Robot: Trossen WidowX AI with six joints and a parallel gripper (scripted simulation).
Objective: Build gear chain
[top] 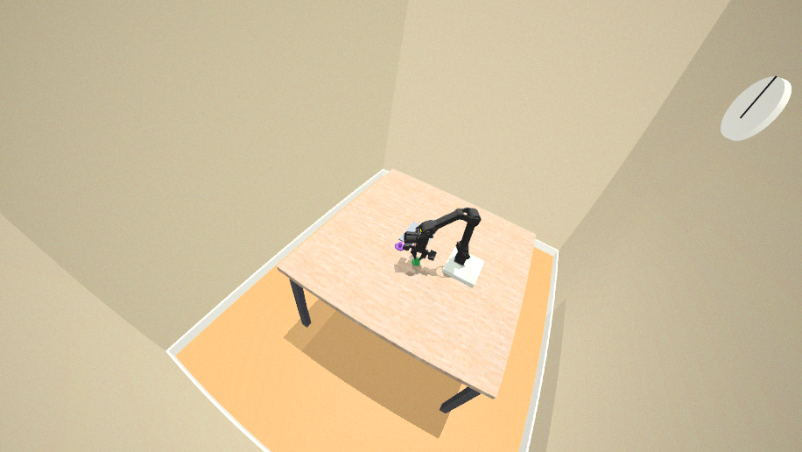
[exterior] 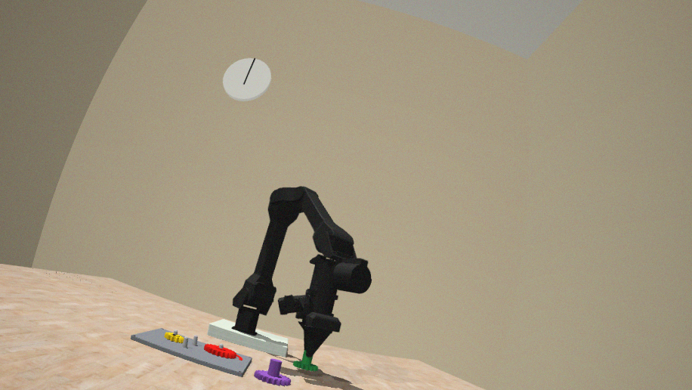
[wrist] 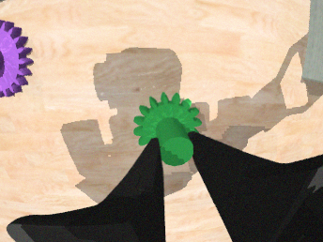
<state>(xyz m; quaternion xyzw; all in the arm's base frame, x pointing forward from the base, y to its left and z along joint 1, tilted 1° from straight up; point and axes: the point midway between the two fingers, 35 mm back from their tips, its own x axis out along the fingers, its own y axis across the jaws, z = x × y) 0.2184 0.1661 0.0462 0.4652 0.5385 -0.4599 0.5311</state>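
Right now the yellow gear is 26 cm to the right of my gripper tip, 9 cm ahead of it and 2 cm below it. Round my gripper tip: purple gear (14 cm ahead, 6 cm to the right, 2 cm below); red gear (17 cm to the right, 7 cm ahead, 2 cm below); green gear (1 cm below).
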